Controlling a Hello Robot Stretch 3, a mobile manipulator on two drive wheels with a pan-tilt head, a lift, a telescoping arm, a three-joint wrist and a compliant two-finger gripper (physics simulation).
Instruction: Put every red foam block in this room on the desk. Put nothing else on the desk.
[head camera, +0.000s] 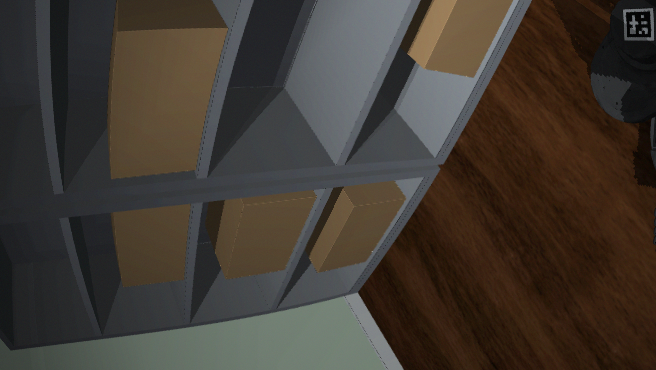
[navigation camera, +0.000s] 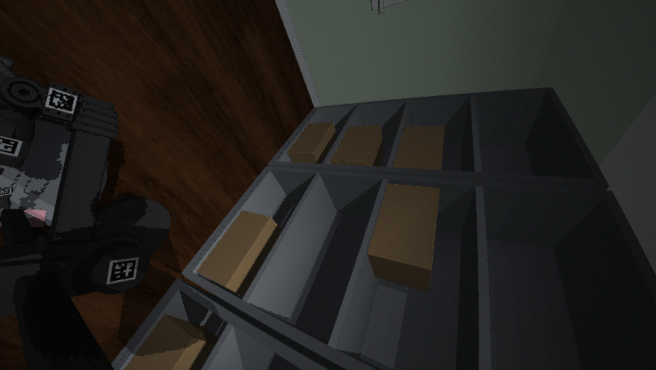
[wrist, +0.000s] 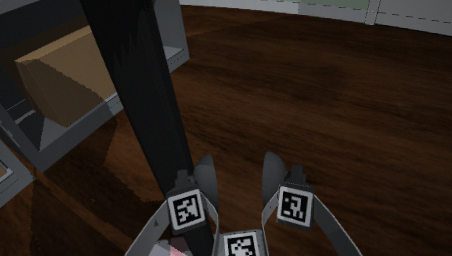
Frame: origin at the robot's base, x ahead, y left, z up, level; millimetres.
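Where they show: gripper, fingertip midpoint: (wrist: 239, 172).
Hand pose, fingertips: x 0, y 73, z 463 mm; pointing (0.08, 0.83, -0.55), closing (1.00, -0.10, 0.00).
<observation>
After its pixels a point has its place.
No red foam block and no desk shows in the head, navigation or wrist view. My gripper (wrist: 239, 172) @(x 0, y 73, z 463 mm) is open in the wrist view. Its two rounded grey fingertips stand apart above the dark wooden floor (wrist: 325, 110) @(x 401, y 672, z 0 mm), with nothing between them. I cannot make out the fingertips in the head view or the navigation view, where dark parts of my own body show at the edge.
Grey shelf units (head camera: 280, 175) @(x -1206, y -236, z 720 mm) (navigation camera: 482, 275) @(x -940, y 141, z 1430 mm) (wrist: 55, 154) hold several brown boxes (head camera: 155, 105) @(x -1067, y -5, z 1138 mm) (navigation camera: 410, 225) @(x -1056, y 12, z 1152 mm) (wrist: 75, 85) @(x -532, y 754, z 199 mm) in their compartments. They stand by a pale green wall (head camera: 225, 335) @(x -1709, y -1069, z 794 mm) (navigation camera: 425, 55) @(x -1508, y -1209, z 1095 mm). A black post (wrist: 150, 100) crosses the wrist view left of my gripper.
</observation>
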